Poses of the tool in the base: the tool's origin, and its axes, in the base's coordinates. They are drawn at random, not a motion.
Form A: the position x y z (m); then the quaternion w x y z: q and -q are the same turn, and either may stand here.
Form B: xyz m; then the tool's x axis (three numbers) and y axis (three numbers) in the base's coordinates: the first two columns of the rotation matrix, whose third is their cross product. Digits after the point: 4 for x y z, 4 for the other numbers.
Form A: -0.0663 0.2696 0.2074 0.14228 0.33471 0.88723 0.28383
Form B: -0.0663 0.2696 0.2074 -0.7355 0.6747 -0.0625 0.5132 0.6148 0.5989
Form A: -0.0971 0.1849 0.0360 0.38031 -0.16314 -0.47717 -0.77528
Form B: -0.0971 0.1849 0.0360 -0.6575 -0.4340 0.6159 0.7454 -0.2553 0.6158
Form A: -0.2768 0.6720 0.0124 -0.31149 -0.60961 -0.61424 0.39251
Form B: -0.2768 0.6720 0.0124 -0.0627 0.5044 -0.8612 0.9934 -0.0514 -0.1024
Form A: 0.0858 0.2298 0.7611 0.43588 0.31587 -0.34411 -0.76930
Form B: 0.0858 0.2298 0.7611 -0.4205 -0.8880 -0.1860 0.4533 -0.3832 0.8048
